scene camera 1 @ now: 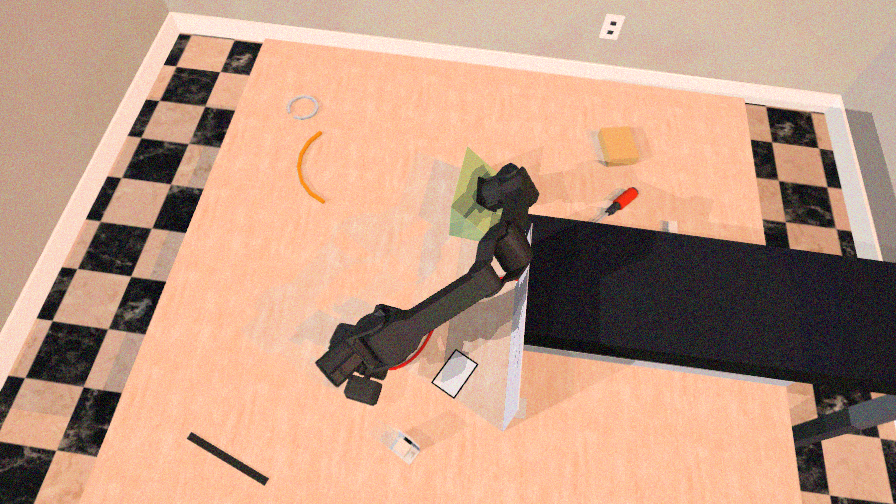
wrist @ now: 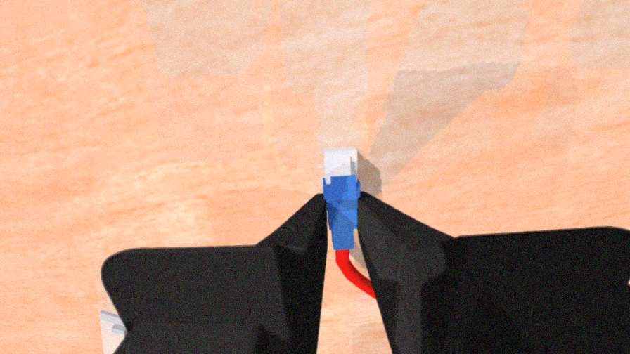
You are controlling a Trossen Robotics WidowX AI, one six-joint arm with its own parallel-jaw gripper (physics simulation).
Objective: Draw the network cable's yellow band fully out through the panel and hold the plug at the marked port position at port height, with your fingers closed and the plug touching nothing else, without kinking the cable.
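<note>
In the wrist view my gripper (wrist: 340, 202) is shut on the blue body of the network plug (wrist: 342, 215), with one black finger on each side. The plug's clear nose sticks out past the fingertips, with its shadow close beside it; whether it touches the table I cannot tell. The red cable (scene camera 1: 417, 353) (wrist: 350, 270) bends away smoothly from the plug's back and runs under the arm towards the upright pale panel (scene camera 1: 516, 357). In the scene view the plug and fingertips are hidden under the arm. The yellow band does not show.
A black-edged white rectangle (scene camera 1: 454, 373) lies between arm and panel. A small white block (scene camera 1: 404, 446) is nearby. A translucent green shape (scene camera 1: 466, 216) is by the arm's base. A black slab (scene camera 1: 708, 294) adjoins the panel. A black strip (scene camera 1: 227, 458) and an orange arc (scene camera 1: 300, 166) lie left.
</note>
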